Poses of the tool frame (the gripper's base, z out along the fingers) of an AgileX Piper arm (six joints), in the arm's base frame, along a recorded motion.
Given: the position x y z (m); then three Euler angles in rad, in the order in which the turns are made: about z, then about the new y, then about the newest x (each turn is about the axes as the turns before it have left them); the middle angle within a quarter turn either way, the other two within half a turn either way.
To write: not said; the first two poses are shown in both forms.
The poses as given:
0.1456 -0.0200 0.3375 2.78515 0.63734 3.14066
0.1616 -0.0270 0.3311 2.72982 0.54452 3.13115
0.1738 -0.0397 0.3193 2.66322 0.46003 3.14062
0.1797 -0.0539 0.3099 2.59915 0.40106 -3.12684
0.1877 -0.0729 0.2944 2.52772 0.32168 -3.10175
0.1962 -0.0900 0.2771 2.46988 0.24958 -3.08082
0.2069 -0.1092 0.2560 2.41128 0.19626 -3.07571
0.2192 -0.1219 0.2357 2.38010 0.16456 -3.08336
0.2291 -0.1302 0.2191 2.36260 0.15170 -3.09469
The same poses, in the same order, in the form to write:
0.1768 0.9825 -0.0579 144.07 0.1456 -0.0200 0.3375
0.2027 0.9779 -0.0519 149.35 0.1616 -0.0270 0.3311
0.2364 0.9701 -0.0549 154.39 0.1738 -0.0397 0.3193
0.2688 0.9612 -0.0614 158.10 0.1797 -0.0539 0.3099
0.3045 0.9501 -0.0679 163.13 0.1877 -0.0729 0.2944
0.3324 0.9406 -0.0699 167.65 0.1962 -0.0900 0.2771
0.3593 0.9309 -0.0658 170.85 0.2069 -0.1092 0.2560
0.3732 0.9260 -0.0576 172.49 0.2192 -0.1219 0.2357
0.3809 0.9232 -0.0505 172.98 0.2291 -0.1302 0.2191

